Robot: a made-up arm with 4 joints. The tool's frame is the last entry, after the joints. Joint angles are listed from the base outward. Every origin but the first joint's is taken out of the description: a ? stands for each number. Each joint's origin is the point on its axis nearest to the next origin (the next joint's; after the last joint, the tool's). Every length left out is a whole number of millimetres.
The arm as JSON. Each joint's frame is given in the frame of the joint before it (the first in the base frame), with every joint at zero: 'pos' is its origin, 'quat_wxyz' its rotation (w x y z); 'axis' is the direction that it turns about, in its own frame. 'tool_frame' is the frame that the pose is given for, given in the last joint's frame.
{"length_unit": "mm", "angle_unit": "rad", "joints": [
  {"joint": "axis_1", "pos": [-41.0, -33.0, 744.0], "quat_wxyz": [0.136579, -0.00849, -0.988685, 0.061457], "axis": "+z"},
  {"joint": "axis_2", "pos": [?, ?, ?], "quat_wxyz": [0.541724, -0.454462, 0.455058, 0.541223], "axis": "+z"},
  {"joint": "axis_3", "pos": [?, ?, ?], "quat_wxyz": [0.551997, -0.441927, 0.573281, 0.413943], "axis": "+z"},
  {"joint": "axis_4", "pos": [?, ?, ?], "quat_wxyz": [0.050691, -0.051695, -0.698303, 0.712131], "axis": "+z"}
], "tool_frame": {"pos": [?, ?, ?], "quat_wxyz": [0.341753, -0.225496, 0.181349, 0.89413]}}
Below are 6 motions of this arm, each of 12 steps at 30 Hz.
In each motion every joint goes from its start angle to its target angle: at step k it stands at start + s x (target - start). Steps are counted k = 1, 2, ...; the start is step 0. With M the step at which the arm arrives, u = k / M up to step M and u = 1 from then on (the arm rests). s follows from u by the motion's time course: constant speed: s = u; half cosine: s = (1 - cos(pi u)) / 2; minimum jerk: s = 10 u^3 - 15 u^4 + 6 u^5.
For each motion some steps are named. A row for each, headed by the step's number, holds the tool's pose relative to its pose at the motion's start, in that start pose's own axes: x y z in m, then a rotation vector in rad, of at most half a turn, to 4 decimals.
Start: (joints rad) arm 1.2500 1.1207 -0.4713 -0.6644
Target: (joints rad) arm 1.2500 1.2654 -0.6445 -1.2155
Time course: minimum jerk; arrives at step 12
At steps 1, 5, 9, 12:
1: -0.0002 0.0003 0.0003 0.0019 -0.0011 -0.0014
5: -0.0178 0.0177 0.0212 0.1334 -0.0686 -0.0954
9: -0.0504 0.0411 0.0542 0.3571 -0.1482 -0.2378
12: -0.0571 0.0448 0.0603 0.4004 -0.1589 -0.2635

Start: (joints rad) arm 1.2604 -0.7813 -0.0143 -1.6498
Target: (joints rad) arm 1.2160 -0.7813 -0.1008 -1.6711
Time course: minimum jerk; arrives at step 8
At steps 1, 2, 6, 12:
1: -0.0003 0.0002 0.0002 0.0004 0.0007 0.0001
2: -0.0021 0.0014 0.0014 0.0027 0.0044 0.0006
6: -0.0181 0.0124 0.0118 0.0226 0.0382 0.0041
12: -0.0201 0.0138 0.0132 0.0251 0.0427 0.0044

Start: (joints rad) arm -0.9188 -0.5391 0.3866 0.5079
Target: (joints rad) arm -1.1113 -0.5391 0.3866 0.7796
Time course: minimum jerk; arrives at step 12
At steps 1, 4, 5, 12:
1: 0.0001 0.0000 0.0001 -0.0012 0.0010 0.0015
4: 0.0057 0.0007 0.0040 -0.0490 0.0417 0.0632
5: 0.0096 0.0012 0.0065 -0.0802 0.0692 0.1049
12: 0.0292 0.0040 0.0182 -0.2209 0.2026 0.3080

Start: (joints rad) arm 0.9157 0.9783 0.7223 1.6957
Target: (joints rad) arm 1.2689 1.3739 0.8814 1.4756
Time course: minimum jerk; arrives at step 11
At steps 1, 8, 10, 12:
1: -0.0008 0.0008 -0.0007 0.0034 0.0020 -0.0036
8: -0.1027 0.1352 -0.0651 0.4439 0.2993 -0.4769
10: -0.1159 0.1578 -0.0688 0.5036 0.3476 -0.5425
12: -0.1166 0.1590 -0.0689 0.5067 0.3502 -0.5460

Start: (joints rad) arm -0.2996 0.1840 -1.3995 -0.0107
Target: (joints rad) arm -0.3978 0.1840 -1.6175 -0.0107
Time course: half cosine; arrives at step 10
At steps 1, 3, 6, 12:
1: 0.0000 -0.0003 0.0011 0.0045 -0.0020 0.0027
3: 0.0002 -0.0032 0.0089 0.0384 -0.0168 0.0224
6: 0.0002 -0.0127 0.0280 0.1231 -0.0541 0.0684
12: -0.0001 -0.0224 0.0422 0.1894 -0.0838 0.1013

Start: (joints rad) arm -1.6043 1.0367 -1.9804 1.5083
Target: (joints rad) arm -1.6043 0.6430 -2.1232 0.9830
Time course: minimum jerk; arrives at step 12
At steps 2, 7, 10, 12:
2: -0.0049 0.0000 0.0004 0.0091 -0.0034 -0.0301
7: -0.0866 0.0079 0.0109 0.1514 -0.0804 -0.5530
10: -0.1254 0.0176 0.0189 0.2102 -0.1336 -0.8140
12: -0.1297 0.0189 0.0199 0.2163 -0.1404 -0.8437

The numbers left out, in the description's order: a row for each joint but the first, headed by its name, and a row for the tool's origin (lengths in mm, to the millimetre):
axis_2: 126.0 300.0 0.0
axis_3: -47.0 -229.0 0.0
axis_4: 316.0 -19.0 0.0
tool: -1.0 -38.0 0.0

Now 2 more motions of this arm.
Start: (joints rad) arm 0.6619 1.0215 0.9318 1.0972
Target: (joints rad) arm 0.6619 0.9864 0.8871 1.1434
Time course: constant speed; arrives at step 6
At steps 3, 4, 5, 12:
3: 0.0012 0.0022 0.0045 -0.0164 -0.0184 0.0351
4: 0.0016 0.0029 0.0059 -0.0219 -0.0246 0.0468
5: 0.0020 0.0036 0.0074 -0.0275 -0.0308 0.0583
12: 0.0023 0.0043 0.0089 -0.0330 -0.0371 0.0699

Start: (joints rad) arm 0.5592 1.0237 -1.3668 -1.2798
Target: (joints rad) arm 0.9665 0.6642 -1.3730 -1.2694
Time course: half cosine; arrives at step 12
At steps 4, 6, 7, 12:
4: 0.0025 0.0067 0.0076 0.0048 -0.1067 -0.0573
6: 0.0013 0.0118 0.0184 0.0169 -0.2154 -0.1099
7: -0.0009 0.0139 0.0250 0.0259 -0.2723 -0.1351
12: -0.0146 0.0178 0.0468 0.0621 -0.4366 -0.1993

